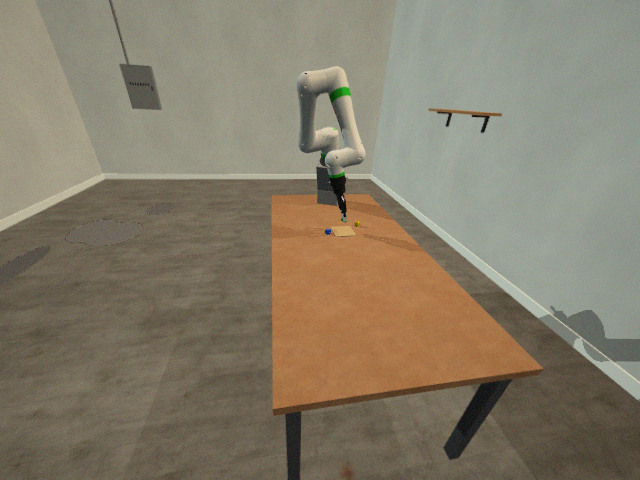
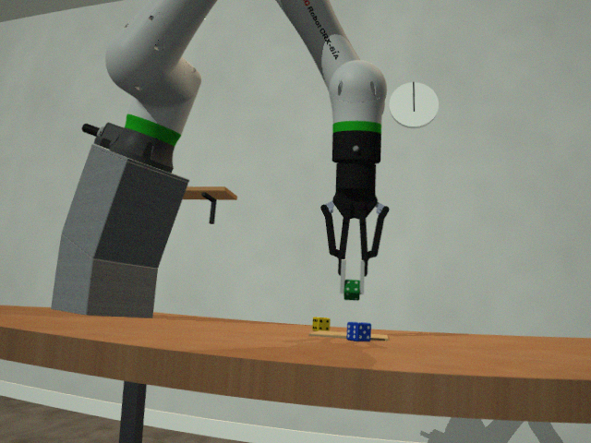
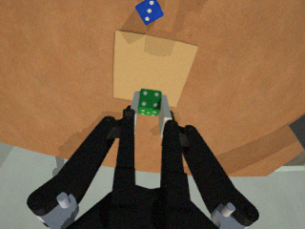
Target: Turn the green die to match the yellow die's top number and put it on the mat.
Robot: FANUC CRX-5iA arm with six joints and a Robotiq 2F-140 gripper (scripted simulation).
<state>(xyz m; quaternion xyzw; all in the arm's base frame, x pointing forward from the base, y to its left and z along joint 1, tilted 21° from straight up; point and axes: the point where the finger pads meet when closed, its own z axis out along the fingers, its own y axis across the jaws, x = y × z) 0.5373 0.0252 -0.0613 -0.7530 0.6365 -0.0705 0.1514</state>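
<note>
Right now the tan mat is 110 mm below my hand and 10 mm to the left of it. Round my hand: blue die (100 mm to the right, 100 mm below, 30 mm ahead); yellow die (120 mm to the left, 100 mm below, 80 mm behind); green die (30 mm below, 10 mm to the left).
</note>
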